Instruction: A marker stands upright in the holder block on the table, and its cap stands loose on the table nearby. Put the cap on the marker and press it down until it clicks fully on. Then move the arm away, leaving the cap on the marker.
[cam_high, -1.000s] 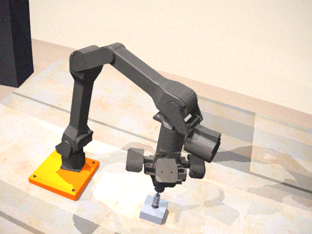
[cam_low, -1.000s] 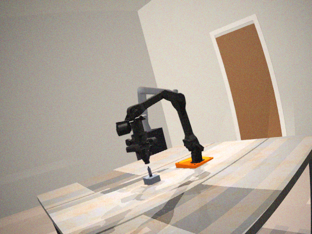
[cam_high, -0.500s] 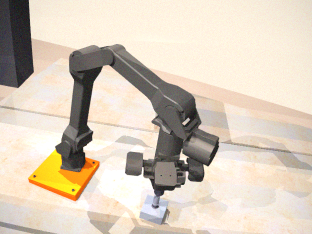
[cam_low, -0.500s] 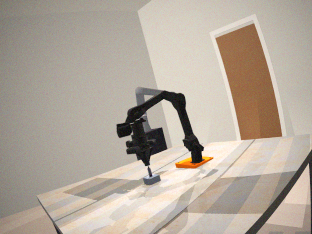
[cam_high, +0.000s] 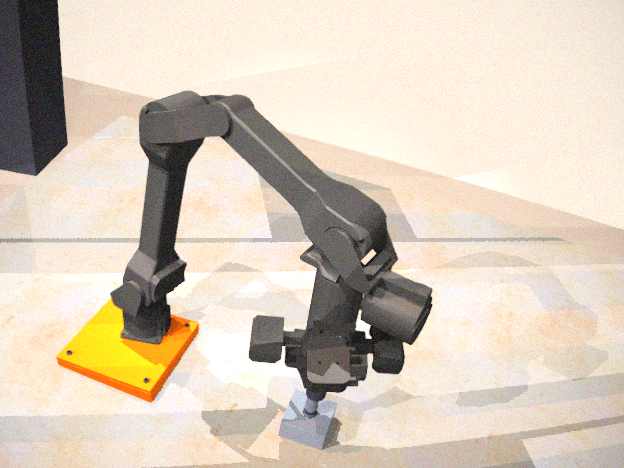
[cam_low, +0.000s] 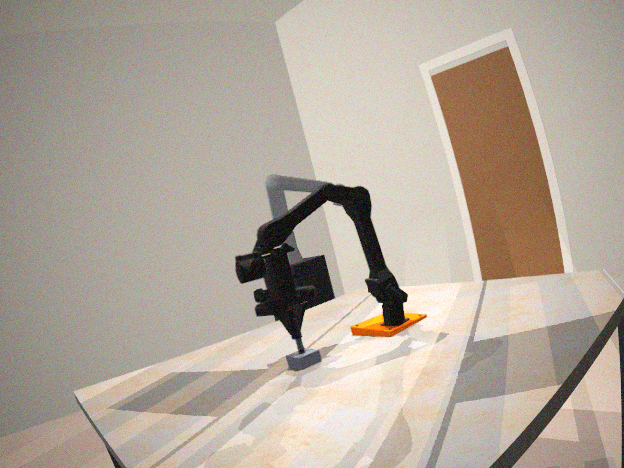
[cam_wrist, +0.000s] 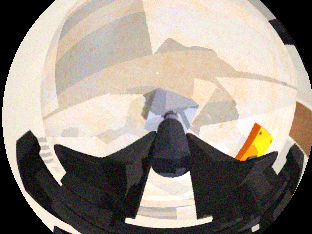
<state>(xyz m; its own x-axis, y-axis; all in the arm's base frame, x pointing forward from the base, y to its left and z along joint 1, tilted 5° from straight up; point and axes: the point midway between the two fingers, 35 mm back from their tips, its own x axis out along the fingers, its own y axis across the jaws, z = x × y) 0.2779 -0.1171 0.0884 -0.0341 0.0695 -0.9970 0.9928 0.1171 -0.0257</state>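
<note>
Right now my gripper tip is 70 mm above the holder block. Round my gripper tip: marker cap (10 mm above).
</note>
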